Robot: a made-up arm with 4 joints. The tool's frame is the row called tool.
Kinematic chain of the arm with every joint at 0, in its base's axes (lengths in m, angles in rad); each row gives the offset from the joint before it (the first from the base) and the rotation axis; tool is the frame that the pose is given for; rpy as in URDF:
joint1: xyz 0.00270 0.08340 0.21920 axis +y
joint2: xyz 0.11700 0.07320 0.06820 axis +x
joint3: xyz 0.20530 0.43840 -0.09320 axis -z
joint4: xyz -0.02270 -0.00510 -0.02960 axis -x
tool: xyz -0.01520 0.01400 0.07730 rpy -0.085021 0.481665 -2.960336
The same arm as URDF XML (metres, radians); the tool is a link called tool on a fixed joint. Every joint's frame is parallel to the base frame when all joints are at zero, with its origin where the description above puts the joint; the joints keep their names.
<robot name="arm">
  <link name="base"/>
  <link name="link1"/>
  <link name="link2"/>
  <link name="link3"/>
  <link name="link4"/>
  <link name="tool"/>
  <joint name="joint1" type="continuous">
    <parent link="base"/>
    <child link="link1"/>
    <origin xyz="0.0027 0.0834 0.2192" rpy="0.0000 0.0000 0.0000"/>
    <axis xyz="0 1 0"/>
  </joint>
  <joint name="joint2" type="continuous">
    <parent link="link1"/>
    <child link="link2"/>
    <origin xyz="0.1170 0.0732 0.0682" rpy="0.0000 0.0000 0.0000"/>
    <axis xyz="1 0 0"/>
  </joint>
  <joint name="joint3" type="continuous">
    <parent link="link2"/>
    <child link="link3"/>
    <origin xyz="0.2053 0.4384 -0.0932" rpy="0.0000 0.0000 0.0000"/>
    <axis xyz="0 0 -1"/>
  </joint>
  <joint name="joint4" type="continuous">
    <parent link="link3"/>
    <child link="link4"/>
    <origin xyz="-0.0227 -0.0051 -0.0296" rpy="0.0000 0.0000 0.0000"/>
    <axis xyz="-1 0 0"/>
  </joint>
  <joint name="tool_fixed" type="fixed">
    <parent link="link4"/>
    <child link="tool"/>
    <origin xyz="-0.0152 0.0140 0.0773" rpy="-0.0850 0.4817 -2.9603"/>
  </joint>
</robot>

